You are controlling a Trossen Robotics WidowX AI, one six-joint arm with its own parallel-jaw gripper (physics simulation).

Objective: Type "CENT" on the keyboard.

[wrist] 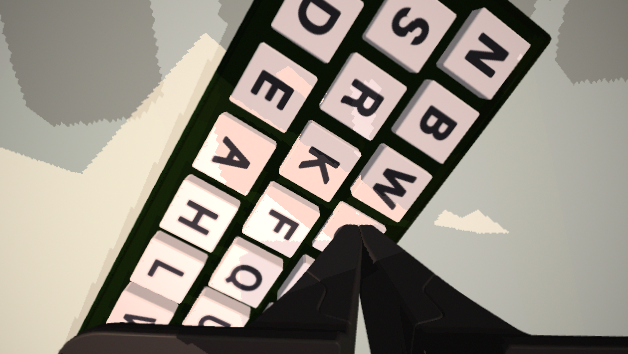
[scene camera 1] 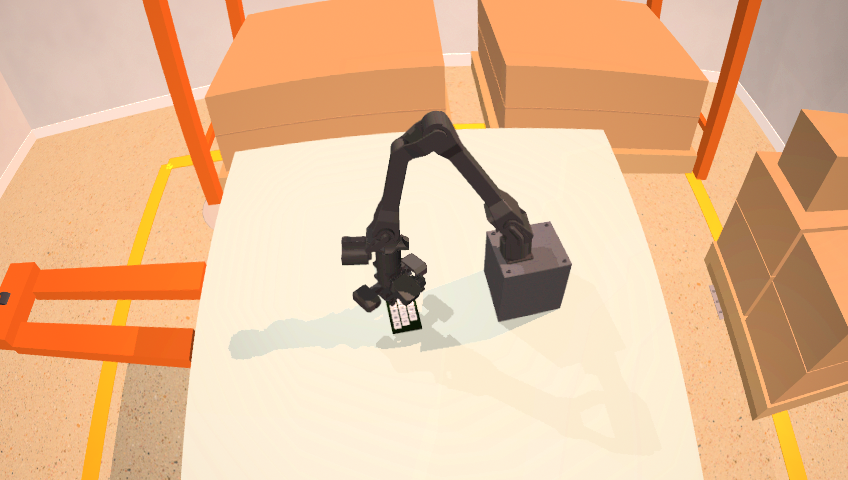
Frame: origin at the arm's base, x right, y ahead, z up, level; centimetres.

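Seen in the pictures: gripper, between the fingertips: [wrist: 357,238] [scene camera 1: 392,305]; arm's base, origin of its link: [scene camera 1: 516,252].
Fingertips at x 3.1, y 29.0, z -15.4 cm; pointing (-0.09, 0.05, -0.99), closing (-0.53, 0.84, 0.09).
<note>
Offsets run from my fingertips to a thing's top centre. Level surfaces: height alone.
The keyboard @(dx +3.2, dy -2.3, dz +0.3 cm) [scene camera 1: 407,328] [wrist: 542,39] is a dark green board with white letter keys in three columns. In the wrist view the N key @(dx -6.0, dy -0.2, dz +0.3 cm) [wrist: 486,54] is at the upper right and the E key @(dx -2.5, dy -4.3, dz +0.3 cm) [wrist: 274,89] at the upper left. The black gripper [wrist: 360,227] is shut and empty, its tips over a key below the W key @(dx -1.9, dy -0.2, dz +0.3 cm) [wrist: 392,182]; that key's letter is hidden. Whether the tips touch it is hard to tell. In the scene view the gripper points down over the keyboard's far part. The C and T letters are not readable.
The keyboard lies on a pale table @(dz -1.5 cm) [scene camera 1: 309,416]. The arm's dark base box [scene camera 1: 526,291] stands to the right. Beyond the table are large cartons [scene camera 1: 333,41] [scene camera 1: 595,41], orange posts [scene camera 1: 178,89], orange forks [scene camera 1: 119,279] at the left and stacked boxes [scene camera 1: 797,285] at the right.
</note>
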